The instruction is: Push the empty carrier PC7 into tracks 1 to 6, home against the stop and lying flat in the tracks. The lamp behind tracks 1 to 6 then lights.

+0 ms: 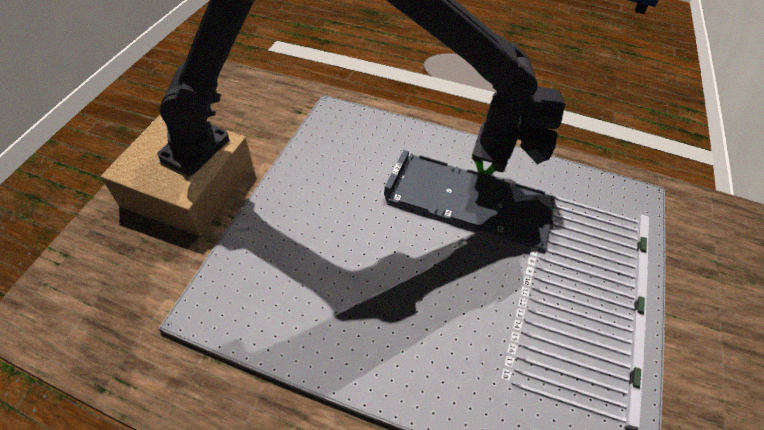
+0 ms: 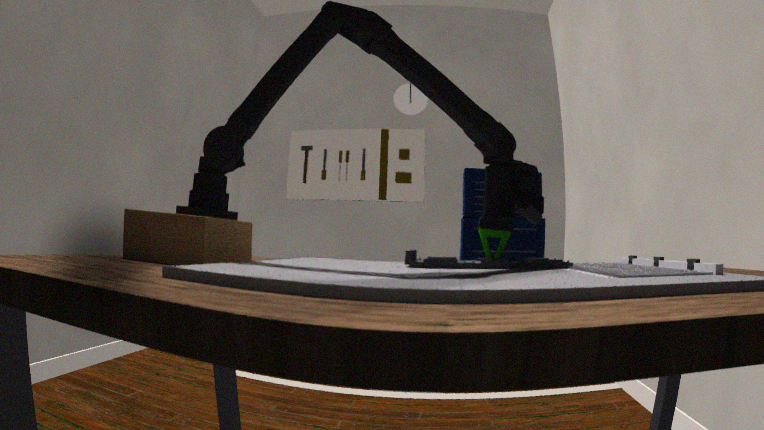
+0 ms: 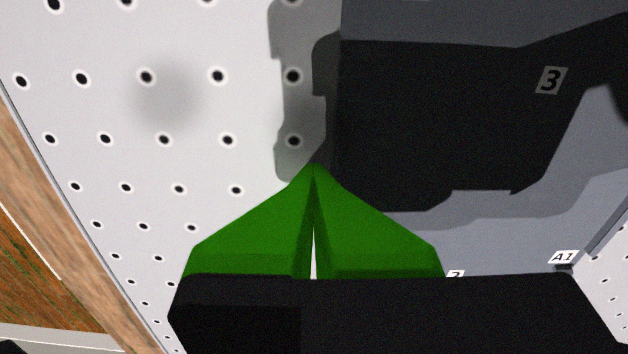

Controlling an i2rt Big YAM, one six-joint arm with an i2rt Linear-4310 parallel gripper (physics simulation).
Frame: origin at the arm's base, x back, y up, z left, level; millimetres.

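Seen in the pictures: gripper, fingertip midpoint: (image 1: 482, 176) (image 3: 313, 176); arm's base, origin of the base link: (image 1: 194, 148) (image 2: 206, 217).
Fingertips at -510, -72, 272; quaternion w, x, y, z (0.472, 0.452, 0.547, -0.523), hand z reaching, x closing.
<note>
Pixels of each thing's top centre, then the offset from my fingertips to it, as dx, dy, dz. Level surfaces: height alone.
- dark grey carrier PC7, middle of its top: (image 3: 509, 245) (image 2: 492, 251) (image 1: 473, 191) -2, +30, -74
- lamp, middle of its top: (image 1: 644, 243) -335, +22, -27
- plate, its level: dy +0
- wooden table, its level: dy -13
The dark grey carrier PC7 (image 1: 427, 186) (image 2: 446, 262) (image 3: 495, 248) lies on the perforated plate, its raised end wall toward the arm's base. Its other end is at the mouth of tracks 1 to 6 (image 1: 596, 208), and long stretches of these tracks show between it and the white stop bar (image 1: 644, 227) (image 2: 711, 268). The lamp (image 1: 642, 244) behind these tracks is dark green, unlit. My gripper (image 1: 484, 173) (image 2: 493, 258) (image 3: 313, 176) is shut and empty, its green fingertips pointing down at the carrier's far long edge. Whether they touch it I cannot tell. Arm shadow covers the carrier's track-side half.
The plate (image 1: 374, 122) (image 2: 331, 283) (image 3: 115, 35) lies on a wooden table (image 1: 106, 320) (image 2: 320, 315). The arm's base stands on a wooden block (image 1: 213, 186) (image 2: 165, 235) at the left. More numbered tracks run toward the near side, with two more dark lamps (image 1: 640, 305) (image 1: 636, 377) behind them.
</note>
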